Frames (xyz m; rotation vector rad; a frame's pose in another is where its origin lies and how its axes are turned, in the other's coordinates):
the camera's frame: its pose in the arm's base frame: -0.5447 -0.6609 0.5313 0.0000 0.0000 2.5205
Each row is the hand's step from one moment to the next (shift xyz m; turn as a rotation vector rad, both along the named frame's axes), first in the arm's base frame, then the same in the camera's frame.
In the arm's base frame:
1: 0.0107 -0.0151 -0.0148 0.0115 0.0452 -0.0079
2: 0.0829 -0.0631 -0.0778 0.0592 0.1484 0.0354
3: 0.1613 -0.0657 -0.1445 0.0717 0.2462 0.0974
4: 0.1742 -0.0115 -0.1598 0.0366 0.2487 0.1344
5: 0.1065 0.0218 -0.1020 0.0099 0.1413 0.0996
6: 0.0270 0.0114 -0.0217 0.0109 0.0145 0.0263
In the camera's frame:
1: -0.0175 0.0061 -0.0148 0.0170 -0.0435 -0.0079
2: -0.1041 0.0031 -0.0778 0.0382 -0.1551 0.0354
3: -0.1694 -0.0404 -0.1445 0.0850 -0.2419 0.0974
4: -0.1484 -0.0920 -0.1598 0.1150 -0.2236 0.1344
5: -0.0739 -0.0797 -0.1020 0.0742 -0.1207 0.0996
6: -0.0153 -0.0250 -0.0217 -0.0004 -0.0181 0.0263

